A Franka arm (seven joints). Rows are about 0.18 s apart.
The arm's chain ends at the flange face. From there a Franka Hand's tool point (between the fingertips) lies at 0.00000 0.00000 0.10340 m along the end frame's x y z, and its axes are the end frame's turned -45 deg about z.
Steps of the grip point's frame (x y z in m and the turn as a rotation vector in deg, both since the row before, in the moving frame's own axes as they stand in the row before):
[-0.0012, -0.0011, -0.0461, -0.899, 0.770, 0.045]
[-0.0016, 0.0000, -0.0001, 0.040, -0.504, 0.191]
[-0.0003, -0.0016, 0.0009, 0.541, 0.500, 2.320]
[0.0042, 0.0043, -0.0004, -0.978, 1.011, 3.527]
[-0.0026, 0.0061, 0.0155, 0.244, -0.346, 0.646]
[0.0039, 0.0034, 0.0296, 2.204, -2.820, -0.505]
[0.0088, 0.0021, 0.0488, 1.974, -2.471, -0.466]
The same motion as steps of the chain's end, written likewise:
[-0.0038, -0.0001, -0.0461, -0.091, 1.180, 0.045]
[-0.0004, 0.0005, -0.0001, -0.328, -0.385, 0.191]
[-0.0013, 0.0004, 0.0009, 0.736, -0.029, 2.320]
[0.0035, 0.0000, -0.0004, 0.023, 1.406, 3.527]
[0.0032, 0.0060, 0.0155, -0.072, -0.417, 0.646]
[0.0116, -0.0012, 0.0298, -0.436, -3.553, -0.505]
[0.0134, -0.0054, 0.0490, -0.351, -3.143, -0.466]

